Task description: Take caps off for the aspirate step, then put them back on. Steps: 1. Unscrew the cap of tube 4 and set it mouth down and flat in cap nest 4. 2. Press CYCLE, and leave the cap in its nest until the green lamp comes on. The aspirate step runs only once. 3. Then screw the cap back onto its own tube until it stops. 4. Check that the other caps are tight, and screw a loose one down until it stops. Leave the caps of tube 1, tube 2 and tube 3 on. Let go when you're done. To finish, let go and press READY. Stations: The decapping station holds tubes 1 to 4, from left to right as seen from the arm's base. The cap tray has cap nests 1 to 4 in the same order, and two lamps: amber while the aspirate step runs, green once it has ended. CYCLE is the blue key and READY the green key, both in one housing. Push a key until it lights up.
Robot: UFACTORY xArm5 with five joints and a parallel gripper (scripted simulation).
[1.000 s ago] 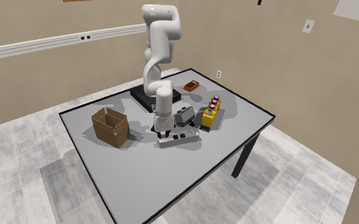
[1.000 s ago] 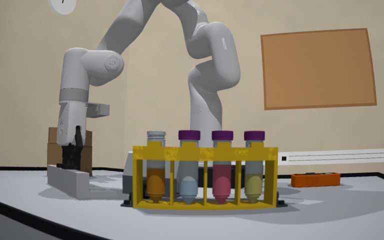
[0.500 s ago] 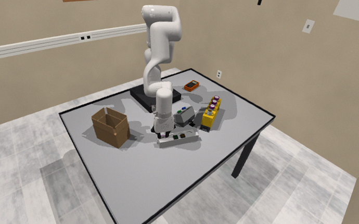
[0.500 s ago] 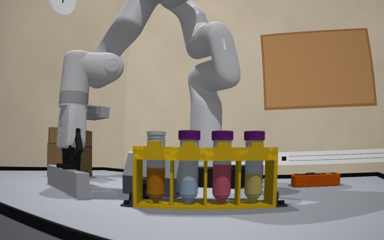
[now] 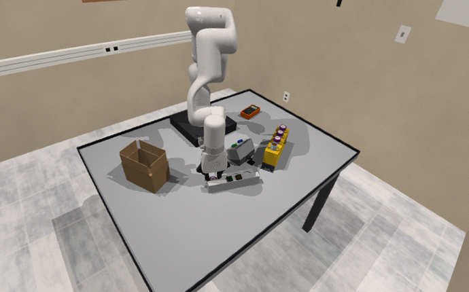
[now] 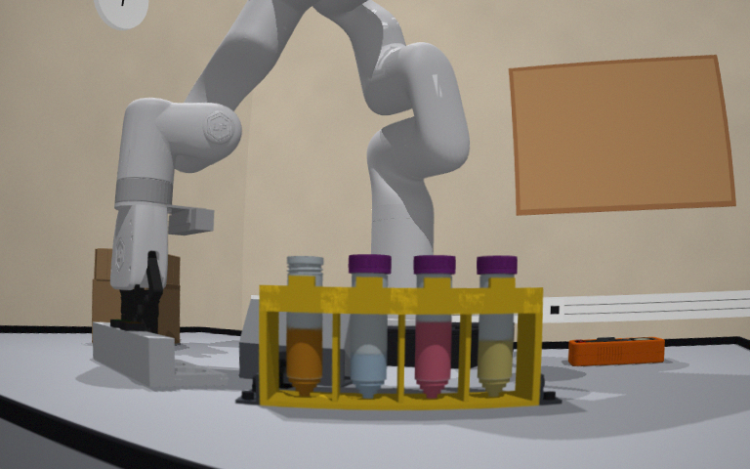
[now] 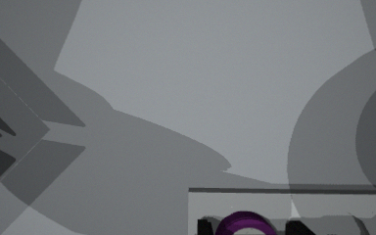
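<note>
Right now the blue cycle key is 220 mm to the left of my hand, 90 mm behind it and 30 mm above it. Round my hand: grey key housing: 200 mm to the left, 70 mm behind, 20 mm above; green ready key: 180 mm to the left, 80 mm behind, 30 mm above; orange meter: 510 mm to the left, 320 mm behind, 20 mm below.
</note>
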